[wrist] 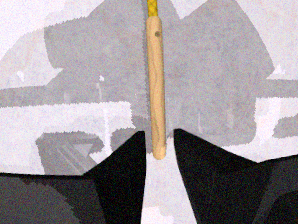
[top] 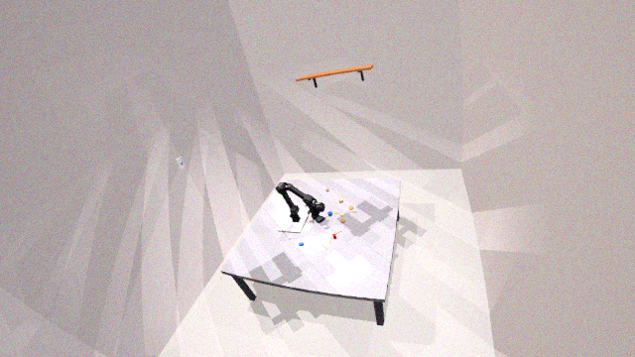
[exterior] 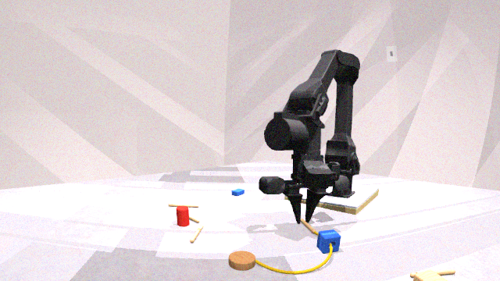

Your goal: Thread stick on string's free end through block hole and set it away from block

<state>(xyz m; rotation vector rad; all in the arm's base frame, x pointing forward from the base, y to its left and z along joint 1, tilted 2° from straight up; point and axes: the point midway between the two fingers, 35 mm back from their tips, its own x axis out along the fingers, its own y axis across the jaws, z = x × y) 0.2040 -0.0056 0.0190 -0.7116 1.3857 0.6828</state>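
Now: the thin wooden stick 3 cm to the left of my gripper tip and 2 cm ahead of it. Also, from my gripper tip: round wooden button 21 cm ahead, 2 cm to the left, 1 cm above; then red cylinder 19 cm ahead, 17 cm to the right, 2 cm above; then yellow string 5 cm to the left, 4 cm ahead, 1 cm above.
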